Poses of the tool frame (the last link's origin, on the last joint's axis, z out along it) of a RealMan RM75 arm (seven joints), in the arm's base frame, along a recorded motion.
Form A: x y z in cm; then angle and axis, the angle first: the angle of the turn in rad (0 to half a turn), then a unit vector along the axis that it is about.
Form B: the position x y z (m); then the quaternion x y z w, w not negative. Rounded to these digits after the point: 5 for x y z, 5 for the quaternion.
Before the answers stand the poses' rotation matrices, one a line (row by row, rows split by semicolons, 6 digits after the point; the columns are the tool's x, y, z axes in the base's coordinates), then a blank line. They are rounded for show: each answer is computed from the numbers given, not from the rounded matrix.
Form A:
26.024 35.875 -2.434 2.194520 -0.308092 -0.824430 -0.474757
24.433 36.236 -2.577 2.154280 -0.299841 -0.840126 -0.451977
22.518 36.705 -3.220 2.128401 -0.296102 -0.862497 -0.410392
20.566 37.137 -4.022 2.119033 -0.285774 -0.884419 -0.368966
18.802 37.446 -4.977 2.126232 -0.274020 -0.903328 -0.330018
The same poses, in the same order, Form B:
-0.433701 0.787717 -0.437499; 0.016988 0.492601 0.870089; 0.900896 0.369927 -0.227023
-0.411498 0.767884 -0.490941; 0.013490 0.543734 0.839149; 0.911311 0.338686 -0.234105
-0.395084 0.738755 -0.546031; 0.042299 0.608386 0.792513; 0.917671 0.290013 -0.271612
-0.396953 0.699362 -0.594408; 0.069578 0.668682 0.740286; 0.915198 0.252501 -0.314095
-0.412632 0.658462 -0.629414; 0.097649 0.718976 0.688141; 0.905649 0.222487 -0.360971

0.26024 0.35875 -0.02434 -0.27419 -0.73371 -0.42252 0.45604
0.24433 0.36236 -0.02577 -0.26404 -0.73982 -0.39801 0.47385
0.22518 0.36705 -0.03220 -0.25891 -0.75417 -0.35885 0.48520
0.20566 0.37137 -0.04022 -0.24923 -0.77132 -0.32178 0.48929
0.18802 0.37446 -0.04977 -0.23946 -0.78940 -0.28839 0.48615

